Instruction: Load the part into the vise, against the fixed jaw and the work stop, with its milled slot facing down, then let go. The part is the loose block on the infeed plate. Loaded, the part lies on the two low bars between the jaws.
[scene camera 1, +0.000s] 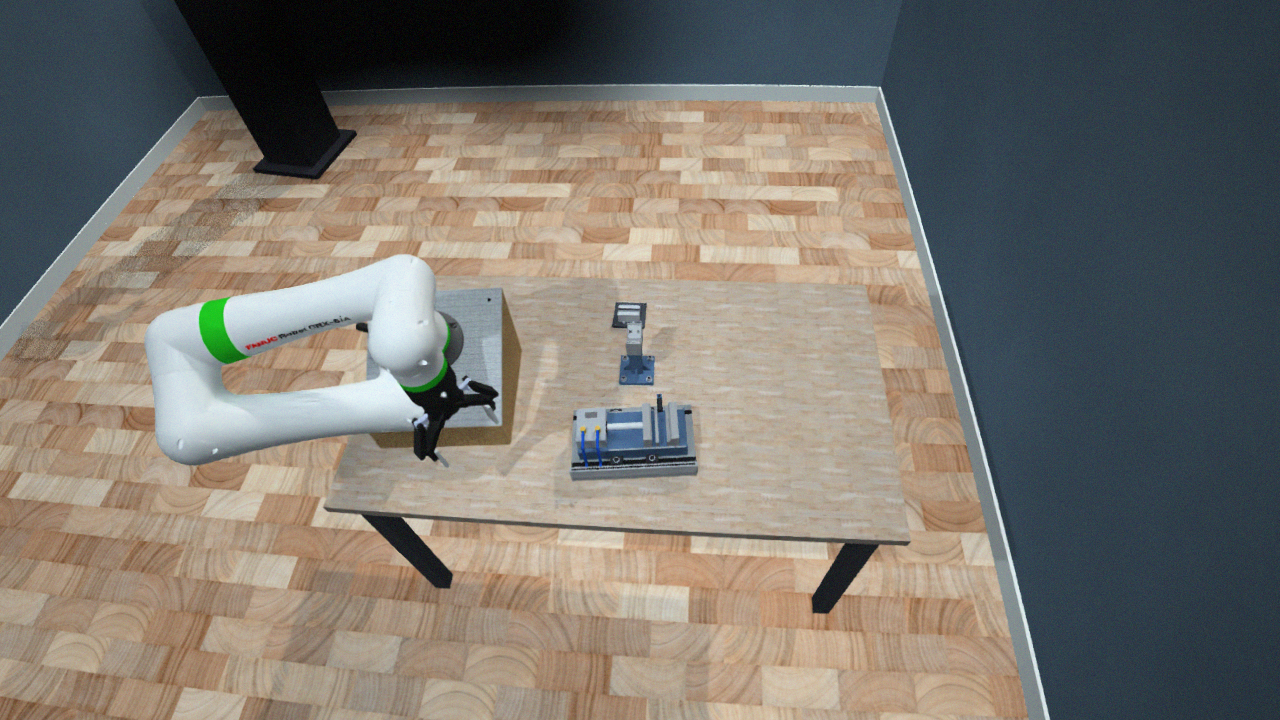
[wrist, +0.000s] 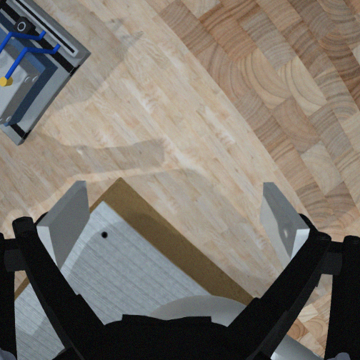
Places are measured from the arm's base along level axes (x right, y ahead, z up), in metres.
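Where they show: gripper, fingertip midpoint: (scene camera 1: 469, 440).
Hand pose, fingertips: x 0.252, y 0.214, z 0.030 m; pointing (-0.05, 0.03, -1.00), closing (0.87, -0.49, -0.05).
After its pixels a point has its place.
The part (scene camera 1: 629, 313) @[x -0.317, y 0.402, z -0.159 m] is a small grey block on the dark infeed plate (scene camera 1: 642, 306) @[x -0.375, y 0.424, z -0.189 m] toward the back of the table; it is too small to tell which way its slot faces. The blue-grey vise (scene camera 1: 626, 440) @[x 0.088, y 0.504, z -0.137 m] (wrist: 42, 80) stands nearer the front, only its corner showing in the wrist view. Its two upright grey jaws (scene camera 1: 648, 426) stand apart at its right part, with no block seen between them. A dark upright post (scene camera 1: 659, 402) @[x -0.011, y 0.562, z -0.101 m], likely the work stop, rises behind them. My gripper (scene camera 1: 466, 436) @[x 0.252, y 0.214, z 0.030 m] (wrist: 173, 200) is open and empty, well left of vise and part, above the robot base's front right corner.
A blue stand (scene camera 1: 636, 368) @[x -0.138, y 0.468, z -0.161 m] with a grey upright head is between the infeed plate and the vise. Blue lines with yellow ends (scene camera 1: 583, 445) @[x 0.149, y 0.421, z -0.087 m] (wrist: 24, 54) are on the vise's left end. The robot's box base (scene camera 1: 478, 358) @[x 0.011, y 0.118, z -0.022 m] (wrist: 120, 270) is at the left of the wooden table (scene camera 1: 787, 402) @[x -0.142, y 0.866, z -0.197 m].
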